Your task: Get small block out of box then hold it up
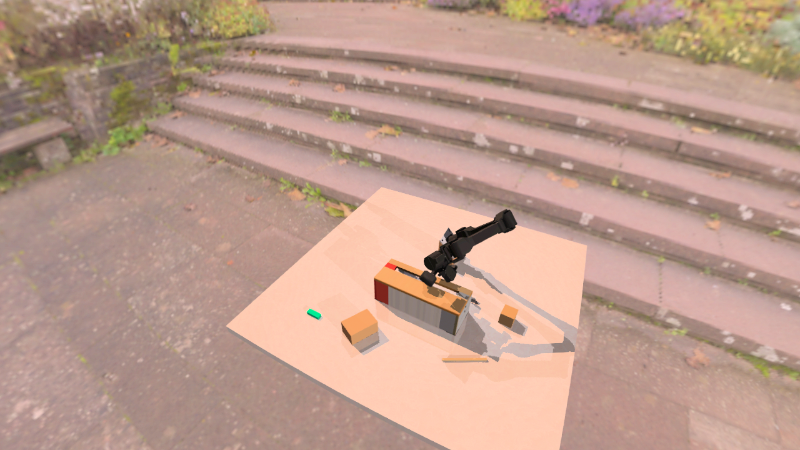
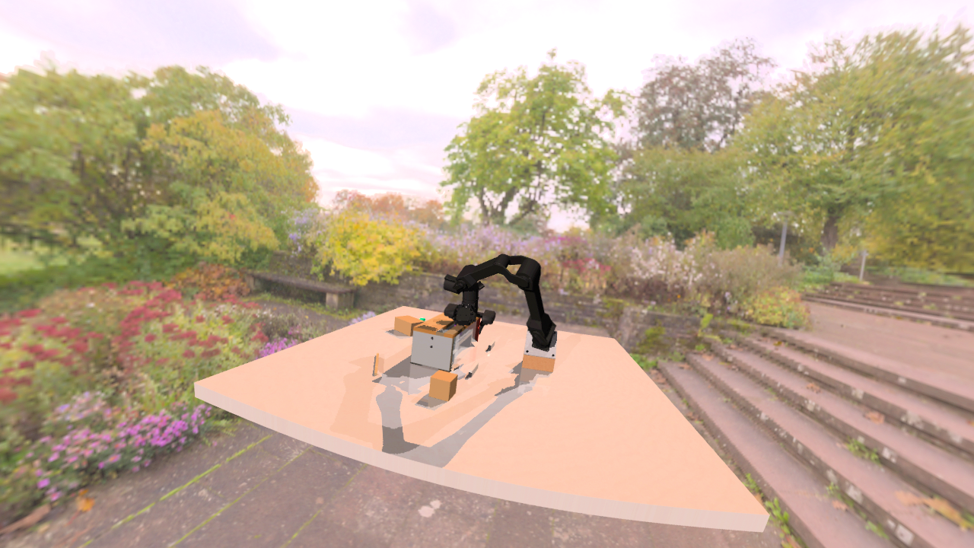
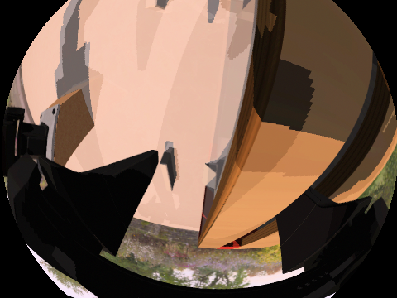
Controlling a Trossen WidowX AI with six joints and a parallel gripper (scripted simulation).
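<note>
Right now the purple block is 5 cm ahead of my gripper tip and 2 cm to the right of it. Also, from my gripper tip: box (3 cm ahead, 1 cm to the left, 3 cm below); thin wooden stick (22 cm ahead, 29 cm to the left, 9 cm below); green piece (37 cm ahead, 33 cm to the right, 9 cm below).
</note>
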